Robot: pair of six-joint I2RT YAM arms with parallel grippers.
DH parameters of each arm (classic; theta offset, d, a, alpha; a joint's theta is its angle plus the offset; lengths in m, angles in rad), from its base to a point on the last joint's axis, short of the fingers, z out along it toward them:
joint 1: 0 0.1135 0.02 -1.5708
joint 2: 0 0 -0.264 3.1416
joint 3: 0.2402 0 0.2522 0
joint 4: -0.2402 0 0.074 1.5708
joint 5: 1.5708 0 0 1.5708
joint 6: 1.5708 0.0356 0 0
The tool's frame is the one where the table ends.
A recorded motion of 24 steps. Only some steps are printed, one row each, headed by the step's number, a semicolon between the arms.
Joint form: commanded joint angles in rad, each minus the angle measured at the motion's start. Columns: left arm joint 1, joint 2, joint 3, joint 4, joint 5, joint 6; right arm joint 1, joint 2, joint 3, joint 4, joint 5, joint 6.
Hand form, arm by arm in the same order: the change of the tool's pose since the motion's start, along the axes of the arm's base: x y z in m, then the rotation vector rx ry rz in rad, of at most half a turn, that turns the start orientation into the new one. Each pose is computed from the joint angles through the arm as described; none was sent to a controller.
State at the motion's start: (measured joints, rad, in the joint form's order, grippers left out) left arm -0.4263 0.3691 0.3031 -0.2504 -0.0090 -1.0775; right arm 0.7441 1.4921 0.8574 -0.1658 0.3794 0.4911
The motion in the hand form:
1: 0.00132 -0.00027 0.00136 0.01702 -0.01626 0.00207; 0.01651 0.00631 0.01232 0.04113 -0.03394 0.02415
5: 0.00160 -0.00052 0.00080 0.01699 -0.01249 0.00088; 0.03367 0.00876 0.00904 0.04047 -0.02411 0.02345
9: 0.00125 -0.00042 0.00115 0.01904 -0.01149 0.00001; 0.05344 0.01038 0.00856 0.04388 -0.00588 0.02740
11: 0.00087 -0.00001 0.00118 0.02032 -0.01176 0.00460; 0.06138 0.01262 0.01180 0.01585 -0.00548 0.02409
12: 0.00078 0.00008 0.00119 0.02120 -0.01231 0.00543; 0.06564 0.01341 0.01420 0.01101 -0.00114 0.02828
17: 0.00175 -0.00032 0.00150 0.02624 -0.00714 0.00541; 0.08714 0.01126 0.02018 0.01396 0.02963 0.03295
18: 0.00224 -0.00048 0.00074 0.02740 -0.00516 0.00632; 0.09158 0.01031 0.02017 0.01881 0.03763 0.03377
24: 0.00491 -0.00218 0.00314 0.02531 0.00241 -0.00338; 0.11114 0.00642 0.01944 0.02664 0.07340 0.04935
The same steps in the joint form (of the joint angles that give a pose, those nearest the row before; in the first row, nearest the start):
1: -0.0001 0.0082 0.0022 0.0141 -0.0089 0.0205; -0.0244 0.0335 0.0644 0.0324 -0.0404 -0.0300
5: -0.0007 0.0114 0.0014 0.0145 -0.0079 0.0191; -0.0550 0.0949 0.1126 0.0430 -0.0665 -0.0468
9: -0.0012 0.0098 0.0035 0.0091 -0.0080 0.0206; -0.0906 0.1580 0.1806 0.0309 -0.1053 -0.0645
11: -0.0007 0.0063 0.0037 0.0052 -0.0123 0.0206; -0.0978 0.1842 0.2268 -0.0007 -0.0929 -0.0841
12: -0.0006 0.0054 0.0037 0.0045 -0.0133 0.0213; -0.1037 0.1960 0.2517 -0.0178 -0.0992 -0.0924
17: -0.0005 0.0158 0.0079 0.0039 -0.0140 0.0236; -0.1460 0.2515 0.3483 -0.0777 -0.1469 -0.1116
18: -0.0003 0.0194 0.0058 0.0073 -0.0148 0.0236; -0.1557 0.2637 0.3643 -0.0852 -0.1603 -0.1131
24: -0.0009 0.0465 0.0187 0.0153 -0.0046 0.0217; -0.1958 0.3210 0.4400 -0.1253 -0.2176 -0.1355

